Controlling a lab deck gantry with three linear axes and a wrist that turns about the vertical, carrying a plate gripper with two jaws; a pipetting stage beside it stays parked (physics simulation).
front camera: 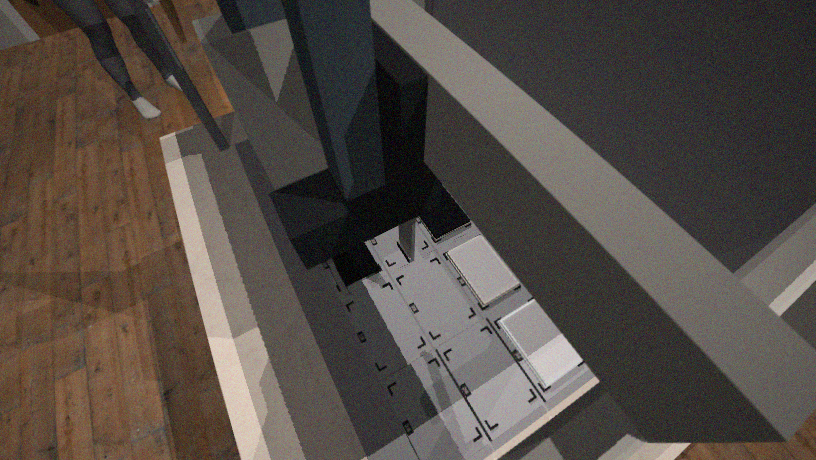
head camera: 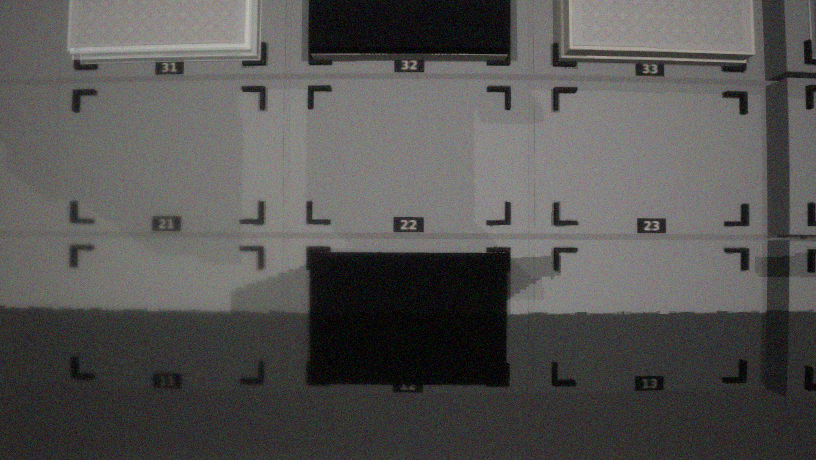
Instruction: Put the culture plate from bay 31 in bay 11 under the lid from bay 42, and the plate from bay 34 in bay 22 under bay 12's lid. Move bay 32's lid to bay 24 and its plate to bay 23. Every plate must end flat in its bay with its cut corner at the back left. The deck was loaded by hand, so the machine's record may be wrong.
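Places are measured from the robot's base along level axes (x left, y back, z up), in metres.
Pixels of known places: gripper, fingertip midpoint: [front camera: 374, 268]; robot's base, link origin: [head camera: 78, 373].
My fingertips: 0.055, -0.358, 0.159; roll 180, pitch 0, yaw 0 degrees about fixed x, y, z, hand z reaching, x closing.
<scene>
For each thing: its top centre in the pictures, then the offset to it from my fingertips, as dx, dy, dz. "pt": a spot on its surface instead.
- bay 32, surface spot: [head camera: 409, 25] pt +0.174, +0.130, -0.143
- black lid, top centre: [head camera: 408, 319] [front camera: 346, 252] -0.012, +0.130, -0.151
A black lidded plate stands in bay 32 [head camera: 409, 25] [front camera: 445, 211]. A black lid [head camera: 408, 317] [front camera: 357, 264] lies in bay 12, partly behind the gripper in the front view. A pale plate [head camera: 162, 25] is in bay 31. A pale plate with a clear, bright rim [front camera: 540, 342] is in bay 34. Bays 11, 22 and 23 hold nothing in the head view; bays 24 and 42 do not show there. My gripper [front camera: 407, 242] hangs low near bays 12 and 22; one jaw shows, the other is hidden or lost in the dark, so its opening is unclear. Cut corners cannot be made out.
A pale plate [head camera: 657, 25] [front camera: 482, 269] is in bay 33, beside bay 32. A long grey beam [front camera: 571, 154] crosses the right of the front view. The deck's pale side wall [front camera: 200, 274] runs along the left. The gripper's body hides the far bays.
</scene>
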